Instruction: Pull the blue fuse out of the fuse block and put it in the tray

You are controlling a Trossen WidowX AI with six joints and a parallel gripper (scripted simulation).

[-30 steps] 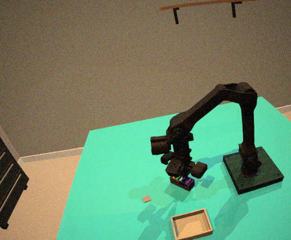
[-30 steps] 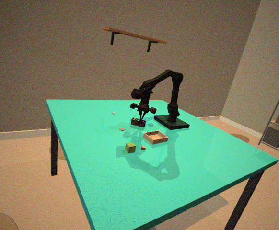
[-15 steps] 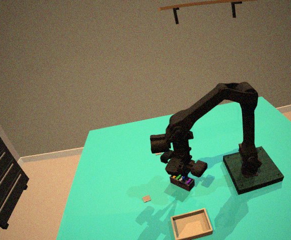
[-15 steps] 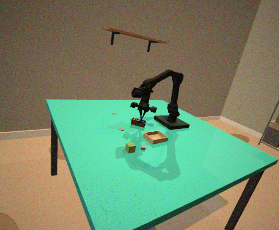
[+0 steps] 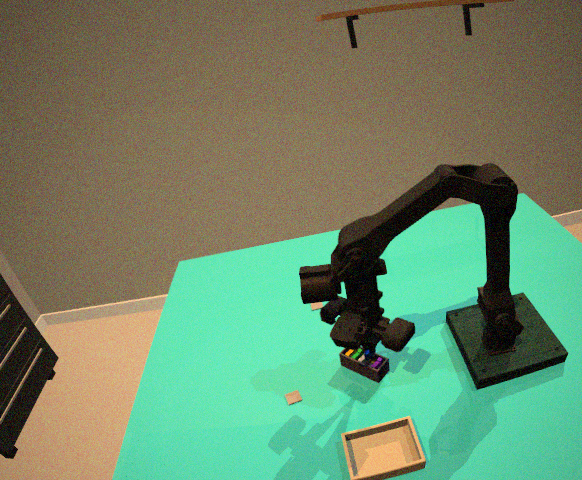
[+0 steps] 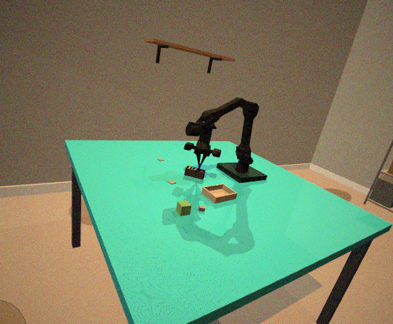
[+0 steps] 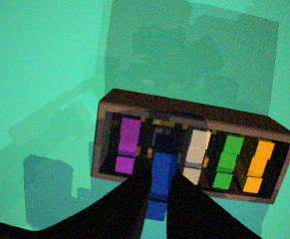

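Right now the purple fuse is 4 cm below my gripper tip, 1 cm to the left of it and 1 cm behind it. Also, from my gripper tip: green fuse 4 cm below, 3 cm ahead, 2 cm to the right; blue fuse 1 cm below; white fuse 4 cm below, 1 cm to the right, 1 cm ahead.
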